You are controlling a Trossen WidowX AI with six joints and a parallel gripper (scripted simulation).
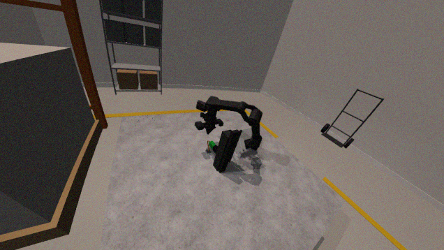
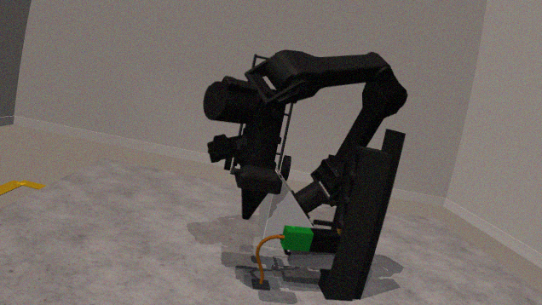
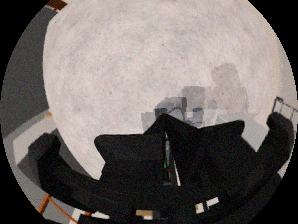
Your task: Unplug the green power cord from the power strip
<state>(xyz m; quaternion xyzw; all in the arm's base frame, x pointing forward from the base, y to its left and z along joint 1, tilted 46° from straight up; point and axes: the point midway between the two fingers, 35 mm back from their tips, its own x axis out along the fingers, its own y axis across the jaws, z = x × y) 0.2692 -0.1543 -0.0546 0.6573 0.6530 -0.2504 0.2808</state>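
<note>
My gripper tip is 11 cm to the right of the green plug and 1 cm above it.
</note>
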